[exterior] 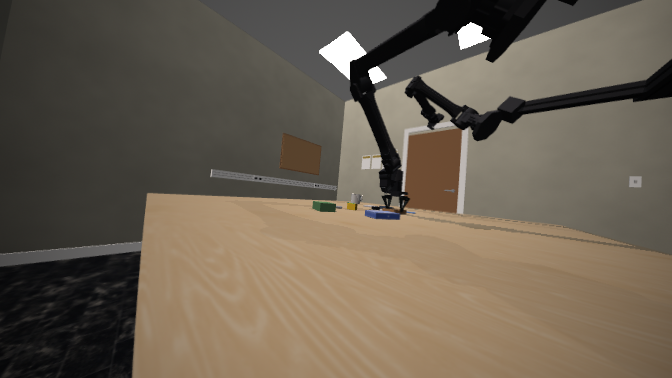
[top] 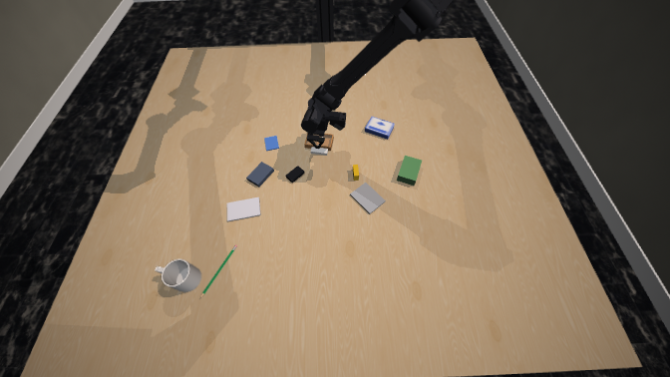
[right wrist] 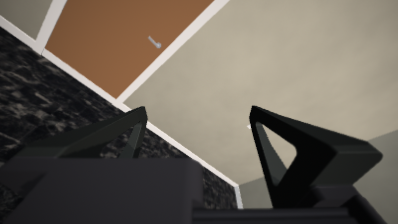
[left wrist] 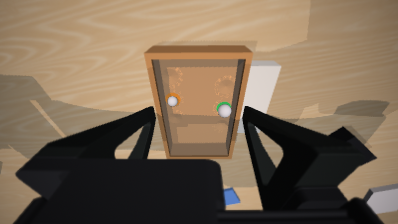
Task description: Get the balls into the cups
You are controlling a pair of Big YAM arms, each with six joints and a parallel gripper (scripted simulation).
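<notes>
Now: left hand 20 mm above the covered wooden puzzle. Round my left hand: black block 150 mm ahead, 110 mm to the right, 10 mm below; then white block 50 mm ahead, 20 mm below, 10 mm to the right; then yellow block 180 mm ahead, 120 mm to the left, 10 mm below.
</notes>
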